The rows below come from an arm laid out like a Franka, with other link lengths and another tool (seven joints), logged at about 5 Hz.
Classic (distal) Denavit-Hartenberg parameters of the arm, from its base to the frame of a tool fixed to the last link. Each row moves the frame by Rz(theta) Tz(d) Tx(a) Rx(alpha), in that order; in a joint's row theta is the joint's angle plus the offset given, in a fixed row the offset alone. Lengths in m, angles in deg.
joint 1: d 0.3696; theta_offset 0; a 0; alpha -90
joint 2: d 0; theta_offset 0; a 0; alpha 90
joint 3: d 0.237; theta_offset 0; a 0.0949; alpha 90
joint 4: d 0; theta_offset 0; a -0.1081; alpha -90
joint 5: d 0.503; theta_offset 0; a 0; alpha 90
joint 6: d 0; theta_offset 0; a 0.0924; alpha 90
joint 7: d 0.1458; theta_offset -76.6; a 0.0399; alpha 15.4
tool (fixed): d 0.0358; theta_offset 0; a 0; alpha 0
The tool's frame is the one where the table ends.
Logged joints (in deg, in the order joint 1, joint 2, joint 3, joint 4, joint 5, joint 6, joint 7), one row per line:
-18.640, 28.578, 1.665, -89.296, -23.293, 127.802, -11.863
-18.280, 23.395, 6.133, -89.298, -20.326, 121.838, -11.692
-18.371, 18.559, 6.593, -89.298, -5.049, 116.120, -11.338
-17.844, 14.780, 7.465, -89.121, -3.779, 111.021, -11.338
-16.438, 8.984, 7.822, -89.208, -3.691, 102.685, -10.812
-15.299, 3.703, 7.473, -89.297, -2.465, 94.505, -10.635
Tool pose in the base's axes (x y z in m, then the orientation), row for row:
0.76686, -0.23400, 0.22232, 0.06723, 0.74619, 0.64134, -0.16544
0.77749, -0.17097, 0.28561, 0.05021, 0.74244, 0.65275, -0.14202
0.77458, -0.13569, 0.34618, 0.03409, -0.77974, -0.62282, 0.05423
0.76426, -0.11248, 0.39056, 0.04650, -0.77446, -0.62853, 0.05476
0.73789, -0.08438, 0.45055, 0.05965, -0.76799, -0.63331, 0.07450
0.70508, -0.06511, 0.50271, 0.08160, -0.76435, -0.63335, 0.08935
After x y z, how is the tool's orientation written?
As a quaternion, w x y z.
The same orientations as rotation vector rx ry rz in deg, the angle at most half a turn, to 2 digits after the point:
128.85, 110.75, -28.57
129.53, 113.88, -24.78
-137.39, -109.74, 9.56
-135.42, -109.90, 9.58
-133.22, -109.86, 12.92
-130.86, -108.44, 15.30

